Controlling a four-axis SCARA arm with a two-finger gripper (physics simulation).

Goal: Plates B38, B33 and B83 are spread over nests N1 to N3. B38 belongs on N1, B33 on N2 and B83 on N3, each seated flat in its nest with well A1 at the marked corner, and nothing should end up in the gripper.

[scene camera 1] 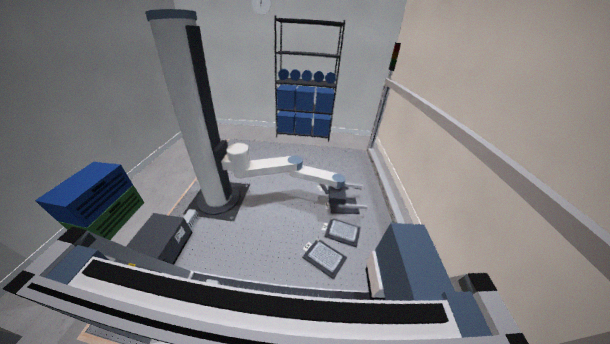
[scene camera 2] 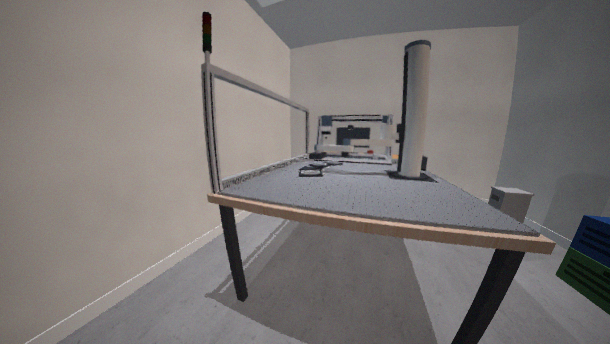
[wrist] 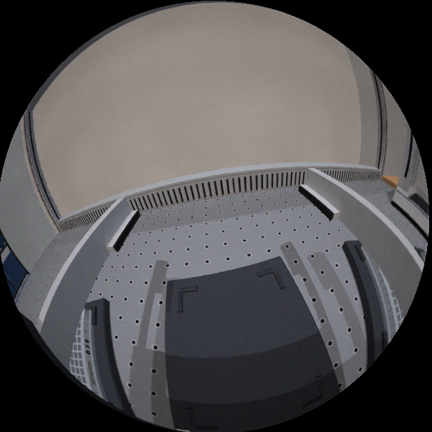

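Pixels of known places: gripper, fingertip midpoint: (scene camera 1: 364,196) (scene camera 2: 299,158); arm's base, origin of the base link: (scene camera 1: 219,199) (scene camera 2: 408,177).
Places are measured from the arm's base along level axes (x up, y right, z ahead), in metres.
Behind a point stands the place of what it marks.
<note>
My gripper (scene camera 1: 364,196) @[x 0.101, y -0.038, z 0.834 m] (wrist: 216,188) is open, with nothing between its wide-set fingers. It hangs above an empty dark nest (scene camera 1: 345,210) @[x 0.025, y 0.008, z 0.738 m] (wrist: 240,320), which has raised corner marks. In the wrist view a labelled plate (wrist: 80,350) sits in the nest on the left; its label looks like B38 or B83, I cannot tell which. Another plate (wrist: 391,295) sits in the nest on the right. In scene camera 1 two plates, one nearer the arm (scene camera 1: 343,231) and one nearer the front (scene camera 1: 325,257) @[x 0.037, y 0.306, z 0.620 m], sit in dark nests. Scene camera 2 shows a nest (scene camera 2: 311,171) @[x 0.038, y -0.217, z 0.672 m], small. Nest numbers and A1 corners are not readable.
The arm's column (scene camera 1: 192,115) @[x 0.543, y 0.066, z 0.036 m] (scene camera 2: 417,110) @[x 0.457, y -0.075, z 0.004 m] stands on the perforated table. A low slotted rail (wrist: 225,187) runs along the edge beyond the fingers. A blue-grey block (scene camera 1: 410,260) @[x 0.501, y 0.551, z 0.714 m] stands right of the front plate, and a dark box (scene camera 1: 160,235) @[x 0.128, y 0.357, z -0.088 m] stands at the left.
</note>
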